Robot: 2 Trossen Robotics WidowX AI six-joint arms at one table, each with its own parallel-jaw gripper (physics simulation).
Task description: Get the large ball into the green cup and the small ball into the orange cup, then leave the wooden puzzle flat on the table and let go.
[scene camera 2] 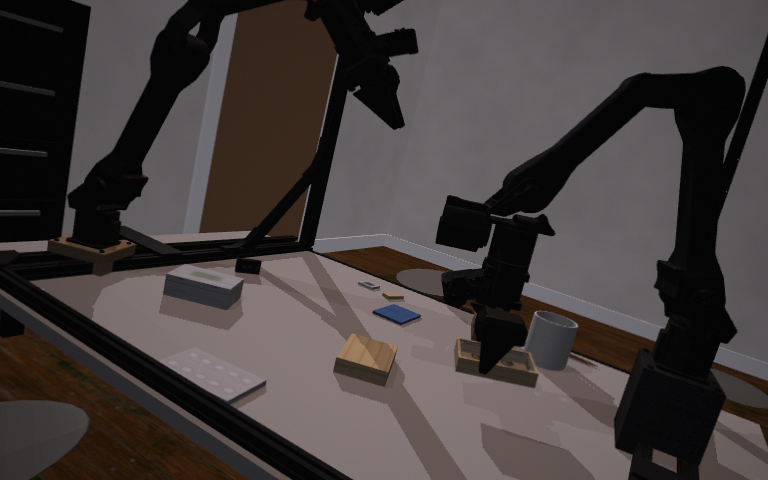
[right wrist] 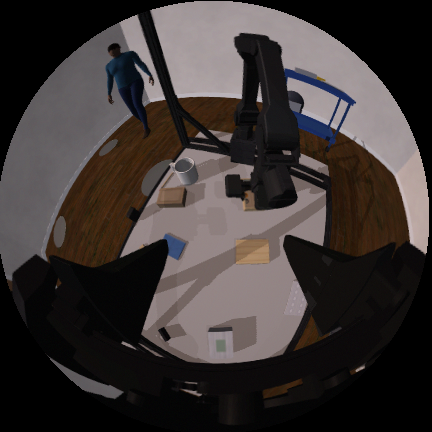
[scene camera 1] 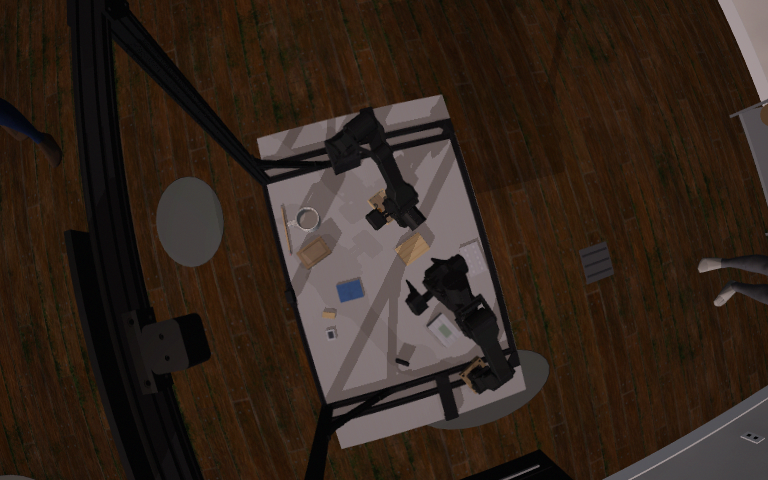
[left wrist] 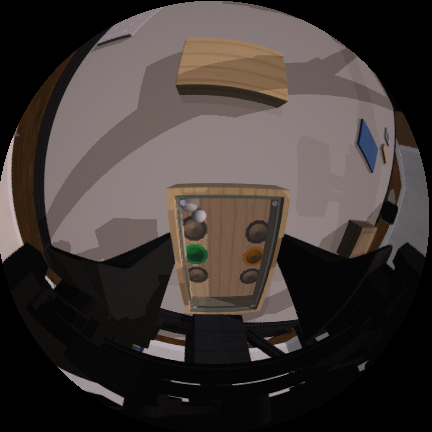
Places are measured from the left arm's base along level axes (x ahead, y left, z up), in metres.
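Pixels of known places: left gripper, between the fingertips: [scene camera 2: 480,361] [right wrist: 252,199] [left wrist: 226,237]; right gripper, between the fingertips: [scene camera 2: 399,127] [right wrist: 226,243] [scene camera 1: 419,269]; left arm's base, origin of its link: [scene camera 2: 679,369] [right wrist: 244,134] [scene camera 1: 342,148]; right arm's base, origin of its link: [scene camera 2: 94,242] [scene camera 1: 478,376].
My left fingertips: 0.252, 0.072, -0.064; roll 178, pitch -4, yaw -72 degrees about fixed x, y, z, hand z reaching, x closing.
Ahead of a thing's pixels: the offset from my left fingertips to its top centre, as dx, dy, dz. "spot": to the spot under its first point.
The wooden puzzle @(-0.017, -0.005, +0.021) [scene camera 1: 376,199] [scene camera 2: 518,371] [left wrist: 227,191] is a shallow tray with several cups. My left gripper [scene camera 2: 491,345] [left wrist: 226,237] is shut on its two long sides and seems to hold it slightly above the table. In the left wrist view, the large ball @(+0.010, +0.023, +0.004) [left wrist: 199,216] is at the upper edge of the upper-left dark cup, and the small ball @(+0.018, +0.031, +0.006) [left wrist: 190,206] is beside it near the upper-left corner. The green cup @(spot: -0.011, +0.018, +0.012) [left wrist: 196,254] and the orange cup @(spot: -0.002, -0.018, +0.014) [left wrist: 253,256] look empty. My right gripper [scene camera 1: 421,271] [right wrist: 226,243] is open and empty, high above the table.
A light wooden block @(+0.156, +0.036, -0.034) [scene camera 1: 412,249] [scene camera 2: 366,356] [left wrist: 232,67] [right wrist: 252,251] lies near the puzzle. A mug @(spot: -0.082, -0.232, -0.004) [scene camera 2: 552,342] [right wrist: 186,171], a brown box @(+0.037, -0.297, -0.021) [scene camera 1: 313,252] [right wrist: 171,197], a blue pad @(+0.211, -0.231, -0.051) [scene camera 1: 350,289] [scene camera 2: 396,313] and a grey box @(+0.475, +0.029, -0.020) [scene camera 2: 202,285] are also on the table.
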